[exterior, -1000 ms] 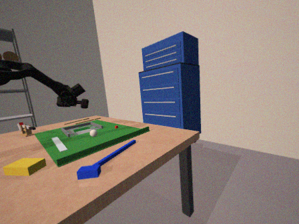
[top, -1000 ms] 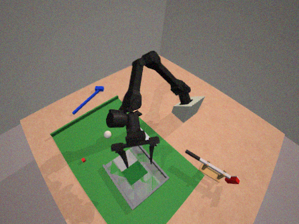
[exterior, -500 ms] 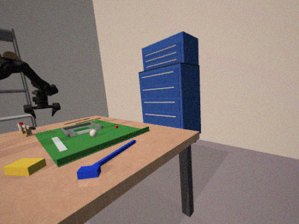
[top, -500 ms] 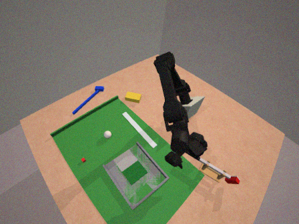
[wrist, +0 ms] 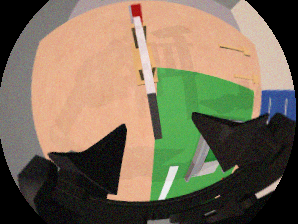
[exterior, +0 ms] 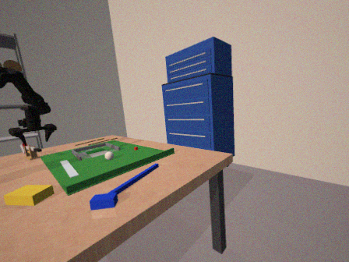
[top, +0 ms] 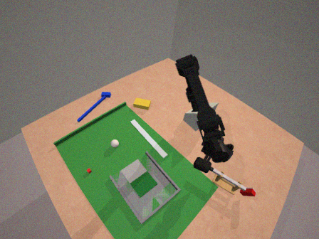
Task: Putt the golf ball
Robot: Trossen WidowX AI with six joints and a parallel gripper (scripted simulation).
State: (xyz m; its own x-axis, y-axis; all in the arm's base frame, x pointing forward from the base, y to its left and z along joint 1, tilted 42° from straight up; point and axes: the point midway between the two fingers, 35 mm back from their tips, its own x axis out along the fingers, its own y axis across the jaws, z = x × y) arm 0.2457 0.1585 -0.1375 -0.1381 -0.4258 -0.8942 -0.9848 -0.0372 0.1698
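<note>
My gripper tip is now 50 mm short of the white strip, 330 mm to the left of it and 100 mm above it. The rest, counted from my gripper tip: wooden stand 20 mm behind, 130 mm to the left, 60 mm below; then red putter 20 mm behind, 110 mm to the left, 40 mm below; then green mat 240 mm ahead, 270 mm to the right, 100 mm below.
</note>
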